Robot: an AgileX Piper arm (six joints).
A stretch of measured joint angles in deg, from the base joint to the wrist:
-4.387, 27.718, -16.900, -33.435, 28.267, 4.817
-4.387, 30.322, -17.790, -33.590, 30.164, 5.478
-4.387, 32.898, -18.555, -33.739, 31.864, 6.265
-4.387, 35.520, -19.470, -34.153, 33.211, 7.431
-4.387, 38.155, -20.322, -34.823, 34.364, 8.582
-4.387, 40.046, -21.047, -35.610, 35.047, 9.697
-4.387, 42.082, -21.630, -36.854, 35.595, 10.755
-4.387, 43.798, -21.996, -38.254, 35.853, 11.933
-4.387, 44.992, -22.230, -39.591, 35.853, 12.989
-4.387, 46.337, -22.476, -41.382, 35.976, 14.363
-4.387, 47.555, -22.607, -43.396, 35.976, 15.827
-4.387, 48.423, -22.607, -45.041, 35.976, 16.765
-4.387, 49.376, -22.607, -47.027, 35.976, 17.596
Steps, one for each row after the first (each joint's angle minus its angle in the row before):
0.000, 2.604, -0.890, -0.155, 1.897, 0.661
0.000, 2.576, -0.765, -0.149, 1.700, 0.787
0.000, 2.622, -0.915, -0.414, 1.347, 1.166
0.000, 2.635, -0.852, -0.670, 1.153, 1.151
0.000, 1.891, -0.725, -0.787, 0.683, 1.115
0.000, 2.036, -0.583, -1.244, 0.548, 1.058
0.000, 1.716, -0.366, -1.400, 0.258, 1.178
0.000, 1.194, -0.234, -1.337, 0.000, 1.056
0.000, 1.345, -0.246, -1.791, 0.123, 1.374
0.000, 1.218, -0.131, -2.014, 0.000, 1.464
0.000, 0.868, 0.000, -1.645, 0.000, 0.938
0.000, 0.953, 0.000, -1.986, 0.000, 0.831

